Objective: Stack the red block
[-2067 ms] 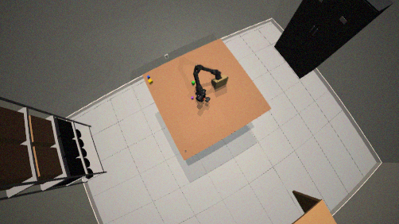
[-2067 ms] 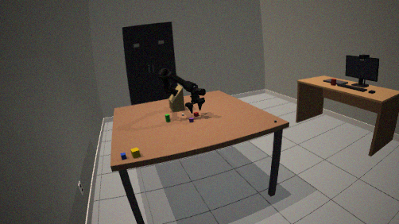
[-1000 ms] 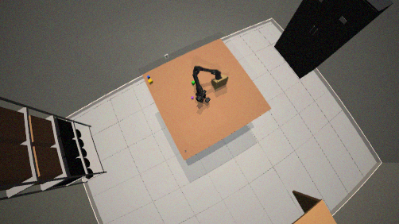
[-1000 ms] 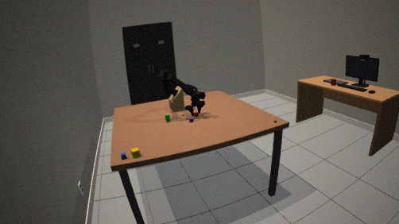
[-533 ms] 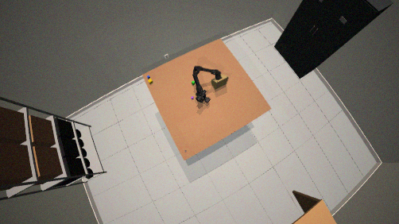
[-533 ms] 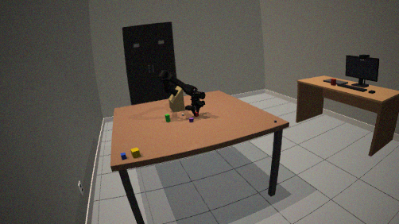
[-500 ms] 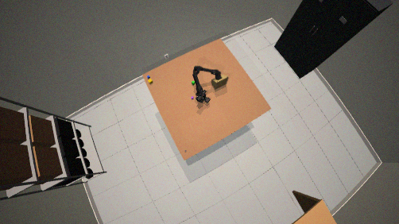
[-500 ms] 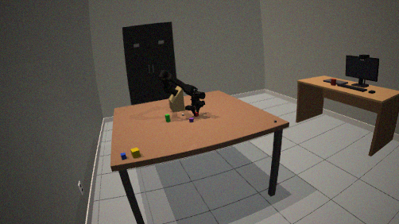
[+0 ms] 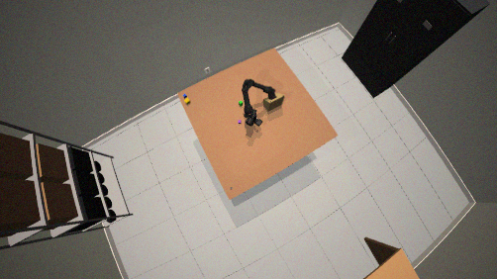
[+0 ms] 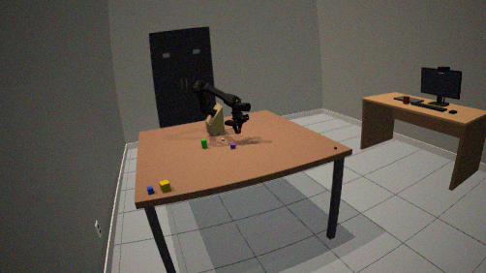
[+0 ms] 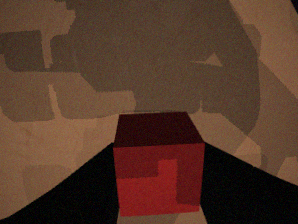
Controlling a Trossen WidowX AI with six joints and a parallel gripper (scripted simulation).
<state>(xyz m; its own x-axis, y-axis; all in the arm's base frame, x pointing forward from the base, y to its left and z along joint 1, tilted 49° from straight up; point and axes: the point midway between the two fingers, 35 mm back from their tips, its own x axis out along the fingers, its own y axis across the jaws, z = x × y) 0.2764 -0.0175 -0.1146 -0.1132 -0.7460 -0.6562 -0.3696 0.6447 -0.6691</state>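
The purple cube lies 11 cm ahead of my gripper tip, 9 cm to the right of it and 5 cm below it. From my gripper tip the other things lie so: yellow block: 47 cm ahead, 60 cm to the right, 4 cm below; red block: 1 cm above; tiny white cube: 8 cm behind, 9 cm to the right, 6 cm below.
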